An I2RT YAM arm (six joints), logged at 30 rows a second.
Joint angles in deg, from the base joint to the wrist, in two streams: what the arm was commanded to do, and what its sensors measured. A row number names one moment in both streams.
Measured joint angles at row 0:
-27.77, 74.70, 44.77, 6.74, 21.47, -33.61
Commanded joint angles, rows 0 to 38:
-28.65, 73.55, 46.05, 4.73, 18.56, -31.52
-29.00, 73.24, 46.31, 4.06, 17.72, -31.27
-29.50, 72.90, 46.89, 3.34, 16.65, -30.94
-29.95, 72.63, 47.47, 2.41, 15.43, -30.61
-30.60, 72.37, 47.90, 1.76, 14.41, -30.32
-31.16, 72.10, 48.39, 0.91, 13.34, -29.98
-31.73, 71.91, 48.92, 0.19, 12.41, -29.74
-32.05, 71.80, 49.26, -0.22, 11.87, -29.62
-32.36, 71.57, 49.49, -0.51, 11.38, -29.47
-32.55, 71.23, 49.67, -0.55, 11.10, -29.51
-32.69, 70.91, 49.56, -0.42, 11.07, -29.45
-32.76, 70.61, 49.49, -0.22, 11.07, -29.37
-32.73, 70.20, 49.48, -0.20, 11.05, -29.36
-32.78, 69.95, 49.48, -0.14, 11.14, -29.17
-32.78, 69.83, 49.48, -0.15, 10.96, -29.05
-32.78, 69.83, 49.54, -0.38, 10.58, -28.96
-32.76, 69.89, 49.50, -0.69, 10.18, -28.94
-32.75, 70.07, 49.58, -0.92, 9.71, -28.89
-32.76, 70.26, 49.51, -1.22, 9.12, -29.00
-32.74, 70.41, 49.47, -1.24, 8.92, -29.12
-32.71, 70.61, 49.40, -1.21, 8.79, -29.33
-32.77, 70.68, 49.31, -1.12, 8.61, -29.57
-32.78, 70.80, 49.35, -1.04, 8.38, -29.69
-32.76, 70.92, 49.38, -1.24, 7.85, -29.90
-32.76, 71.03, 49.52, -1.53, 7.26, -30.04
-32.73, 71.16, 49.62, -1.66, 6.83, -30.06
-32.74, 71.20, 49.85, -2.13, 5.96, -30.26
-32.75, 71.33, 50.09, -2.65, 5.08, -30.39
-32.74, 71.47, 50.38, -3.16, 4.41, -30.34
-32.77, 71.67, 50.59, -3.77, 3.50, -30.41
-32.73, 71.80, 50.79, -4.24, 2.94, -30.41
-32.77, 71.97, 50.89, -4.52, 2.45, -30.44
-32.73, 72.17, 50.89, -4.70, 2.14, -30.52
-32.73, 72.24, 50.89, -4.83, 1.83, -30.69
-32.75, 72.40, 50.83, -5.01, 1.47, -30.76
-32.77, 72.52, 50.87, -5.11, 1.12, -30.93
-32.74, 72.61, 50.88, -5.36, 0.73, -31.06
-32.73, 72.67, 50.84, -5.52, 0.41, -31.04
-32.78, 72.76, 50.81, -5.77, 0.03, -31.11
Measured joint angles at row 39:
-32.77, 72.55, 50.39, -4.73, 1.69, -30.79
